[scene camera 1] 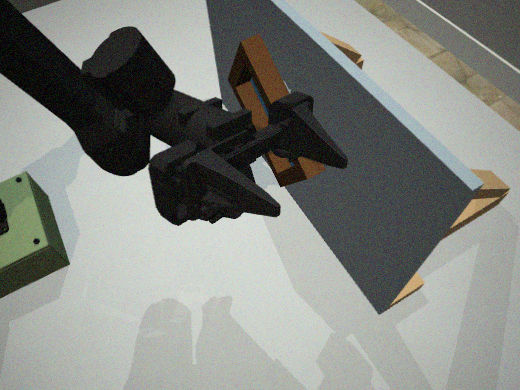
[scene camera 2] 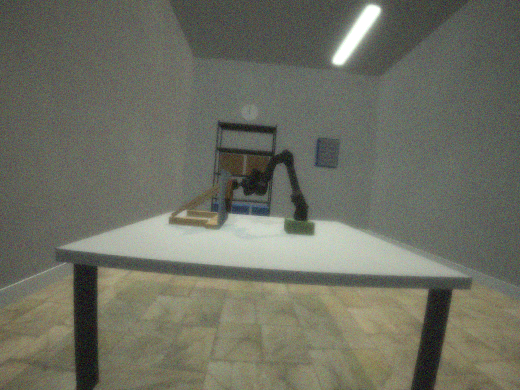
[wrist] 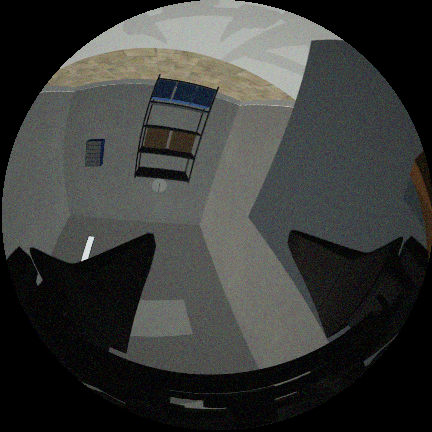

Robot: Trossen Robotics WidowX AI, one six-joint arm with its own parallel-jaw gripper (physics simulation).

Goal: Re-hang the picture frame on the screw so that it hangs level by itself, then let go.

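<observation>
The brown picture frame (scene camera 1: 261,60) (scene camera 2: 229,197) (wrist: 423,187) is upright at the front face of the dark grey panel (scene camera 1: 350,200) (scene camera 2: 223,200) (wrist: 350,125). Part of it is hidden behind the gripper in the first scene view, and a part of it shows at the right edge of the wrist view. The screw does not show, and I cannot tell whether the frame is level or on it. My gripper (scene camera 1: 311,186) (wrist: 223,239) is open and empty. Its fingers stand wide apart before the panel, one of them overlapping the frame in the first scene view.
Light wooden supports (scene camera 1: 492,182) (scene camera 2: 192,220) hold the panel from behind on the white table (scene camera 1: 175,265) (scene camera 2: 250,250). A green block (scene camera 1: 25,215) (scene camera 2: 299,227) is at the arm's base. A shelf rack (scene camera 2: 247,128) (wrist: 162,175) stands at the far wall.
</observation>
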